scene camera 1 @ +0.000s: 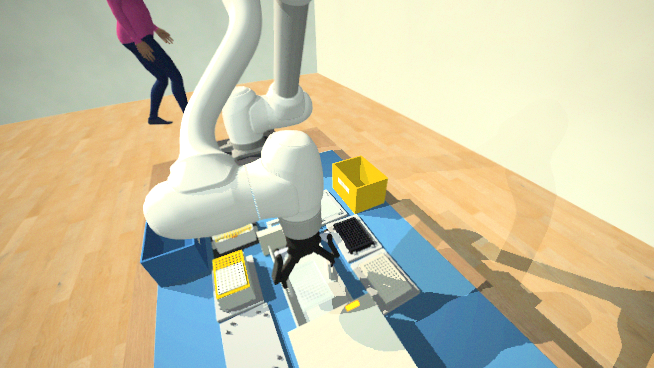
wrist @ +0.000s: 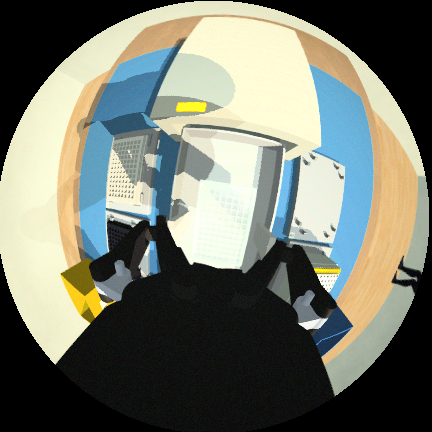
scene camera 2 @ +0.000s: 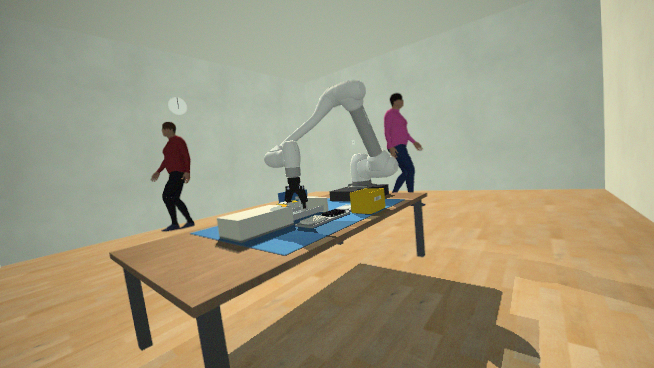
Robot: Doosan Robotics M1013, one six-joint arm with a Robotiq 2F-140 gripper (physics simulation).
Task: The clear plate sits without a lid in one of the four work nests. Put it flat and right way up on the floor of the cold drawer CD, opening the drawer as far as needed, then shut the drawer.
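Frame: origin at the arm's base, x ahead, y left, z up, level; centimetres.
Where they show: gripper, fingertip midpoint: (scene camera 1: 309, 283) (wrist: 221, 225); arm's base, origin of the base link: (scene camera 1: 249, 147) (scene camera 2: 362, 187).
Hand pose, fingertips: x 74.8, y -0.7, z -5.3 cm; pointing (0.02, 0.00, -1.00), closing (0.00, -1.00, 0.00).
Note:
Each offset is from my fingertips to the centre of the thing. "spot": to the spot under its first point.
The clear plate @[dy +0.0, dx +0.0, dz +0.1 cm] (scene camera 1: 311, 286) (wrist: 225, 220) lies flat, without a lid, on the floor of the open cold drawer @[spot: dy -5.5, dx +5.8, dz -0.6 cm] (scene camera 1: 298, 312) (wrist: 267, 200). The drawer stands out from the cream cabinet (scene camera 1: 340, 345) (scene camera 2: 255, 222) (wrist: 260, 75). My gripper (scene camera 1: 307, 272) (scene camera 2: 296, 202) (wrist: 221, 225) is open and empty, with one finger toward each side of the plate. In the wrist view the near end of the plate is hidden behind the gripper body. Whether the fingertips are below the drawer's rim is hard to tell.
Beside the drawer are a black plate @[dy +19.8, dx -9.9, dz -0.5 cm] (scene camera 1: 354, 234) and a pale plate @[dy +19.6, dx +7.3, dz -0.5 cm] (scene camera 1: 382, 270) (wrist: 126, 172) in nests. On the other side are a yellow-topped tip rack @[dy -18.3, dx -9.4, dz +2.0 cm] (scene camera 1: 231, 272) and a bare nest @[dy -17.9, dx +7.6, dz -1.3 cm] (scene camera 1: 252, 340) (wrist: 320, 200). A yellow bin @[dy +32.9, dx -27.9, dz +3.6 cm] (scene camera 1: 370, 192) and a blue bin @[dy -31.8, dx -27.8, dz +3.6 cm] (scene camera 1: 175, 267) stand farther out.

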